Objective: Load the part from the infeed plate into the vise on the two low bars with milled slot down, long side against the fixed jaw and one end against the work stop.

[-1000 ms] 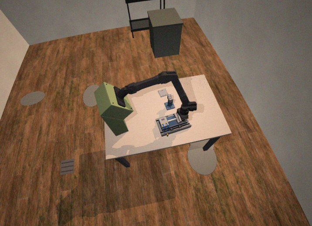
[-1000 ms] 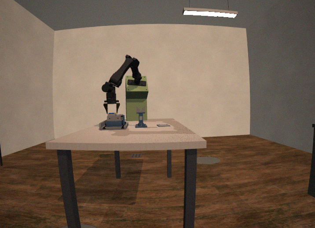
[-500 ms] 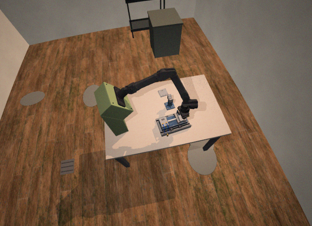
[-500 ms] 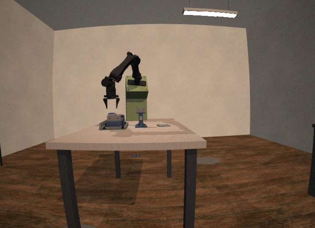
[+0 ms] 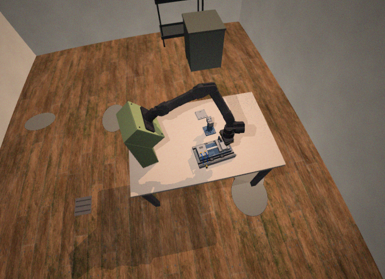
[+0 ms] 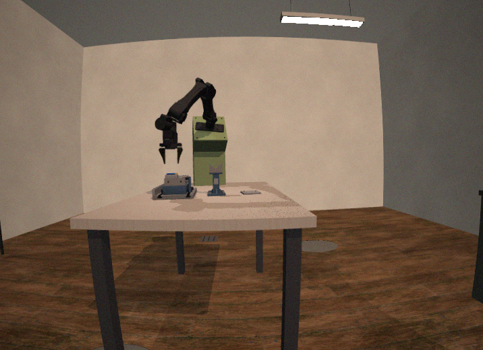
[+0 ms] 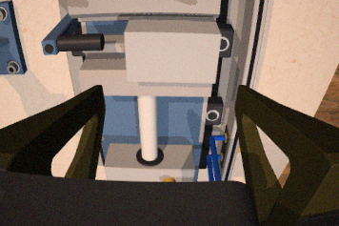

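Now: the part 1 cm behind my hand and 8 cm below it. From my hand the other things lie so: moving jaw 4 cm behind, 1 cm to the left, 9 cm below; then dark work stop rod 1 cm behind, 6 cm to the left, 8 cm below; then grey jaw 2 cm ahead, 2 cm to the left, 9 cm below.
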